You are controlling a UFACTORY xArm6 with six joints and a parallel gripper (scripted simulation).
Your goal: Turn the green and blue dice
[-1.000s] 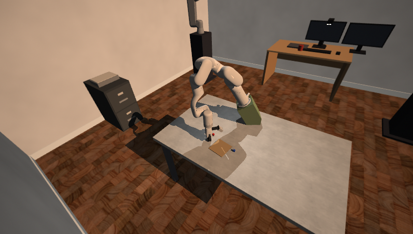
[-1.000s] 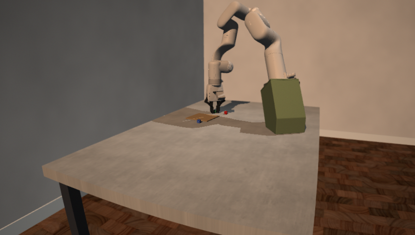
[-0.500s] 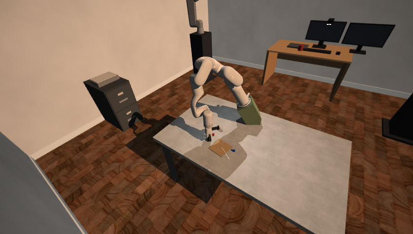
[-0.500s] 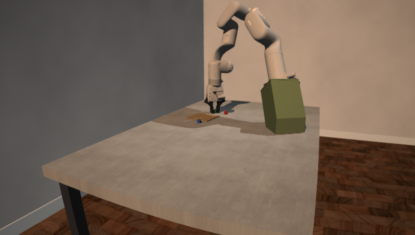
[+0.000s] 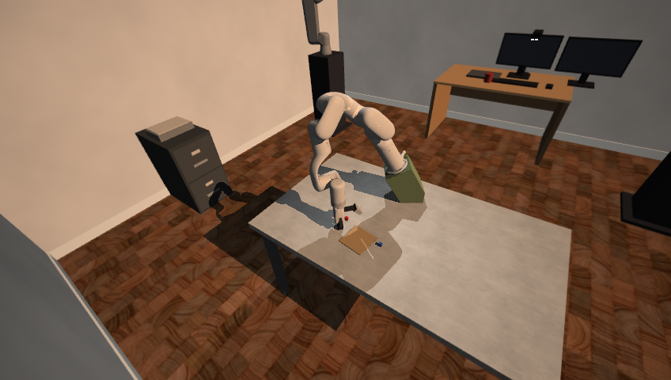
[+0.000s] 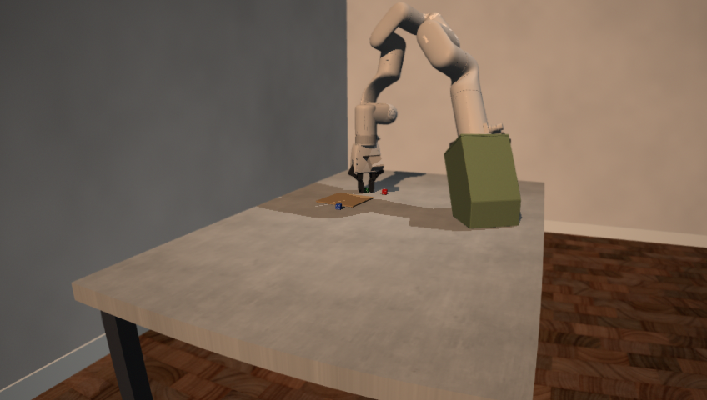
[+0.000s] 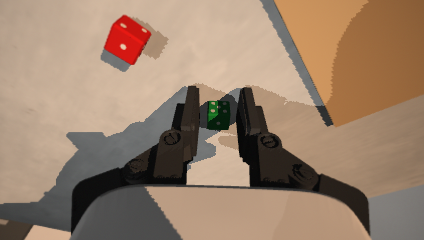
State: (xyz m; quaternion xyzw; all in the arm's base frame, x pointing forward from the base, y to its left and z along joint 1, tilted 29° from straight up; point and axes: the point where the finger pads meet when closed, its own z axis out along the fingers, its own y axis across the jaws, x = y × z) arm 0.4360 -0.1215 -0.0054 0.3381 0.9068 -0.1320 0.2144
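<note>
My hand is 10 mm to the left of the green die, 10 mm short of it and 10 mm above it. From my hand the other things lie so: blue die: 240 mm to the left, 20 mm behind, 10 mm below; tan mat: 130 mm to the left, 20 mm below, 20 mm ahead; red die: 70 mm behind, 10 mm below.
</note>
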